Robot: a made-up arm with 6 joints.
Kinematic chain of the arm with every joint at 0, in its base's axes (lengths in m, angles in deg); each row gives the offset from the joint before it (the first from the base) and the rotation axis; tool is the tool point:
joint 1: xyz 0 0 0.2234 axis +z
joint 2: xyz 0 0.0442 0 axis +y
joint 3: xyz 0 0 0.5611 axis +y
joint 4: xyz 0 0 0.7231 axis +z
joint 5: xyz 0 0 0 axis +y
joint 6: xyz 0 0 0.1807 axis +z
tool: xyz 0 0 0
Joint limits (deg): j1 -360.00..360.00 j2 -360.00..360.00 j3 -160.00..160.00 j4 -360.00..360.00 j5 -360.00..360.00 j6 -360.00..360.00
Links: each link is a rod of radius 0.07 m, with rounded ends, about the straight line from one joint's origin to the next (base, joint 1, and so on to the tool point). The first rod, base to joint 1, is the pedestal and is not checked.
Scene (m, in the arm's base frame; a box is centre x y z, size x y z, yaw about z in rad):
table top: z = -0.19
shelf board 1: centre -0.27 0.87 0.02 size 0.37 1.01 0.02 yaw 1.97
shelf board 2: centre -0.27 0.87 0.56 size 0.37 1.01 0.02 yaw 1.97
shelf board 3: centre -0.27 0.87 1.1 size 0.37 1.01 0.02 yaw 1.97
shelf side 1: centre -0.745 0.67 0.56 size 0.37 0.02 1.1 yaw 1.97
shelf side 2: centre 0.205 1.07 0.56 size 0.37 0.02 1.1 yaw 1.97
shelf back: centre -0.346 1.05 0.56 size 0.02 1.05 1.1 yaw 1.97
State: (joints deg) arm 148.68 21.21 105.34 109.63 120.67 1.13
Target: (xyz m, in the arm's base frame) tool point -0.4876 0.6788 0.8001
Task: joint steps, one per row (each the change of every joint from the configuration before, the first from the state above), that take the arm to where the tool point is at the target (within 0.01 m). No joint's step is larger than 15 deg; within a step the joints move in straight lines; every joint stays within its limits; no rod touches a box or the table.
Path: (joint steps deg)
1: -1.32 -12.32 -0.40 -2.01 -6.64 3.05
2: -1.32 -12.32 -0.40 -2.00 -6.65 3.06
3: -1.31 -12.31 -0.40 -2.01 -6.64 3.05
4: -1.32 -12.32 -0.40 -2.00 -6.65 3.06
5: -10.47 8.59 -5.44 1.02 9.90 -3.13
6: -10.46 8.60 -5.43 1.02 9.89 -3.13
7: -10.47 8.59 -5.44 1.03 9.89 -3.12
8: 0.27 9.18 -4.83 7.31 -5.72 -1.42
9: 0.27 9.18 -4.83 7.31 -5.71 -1.42

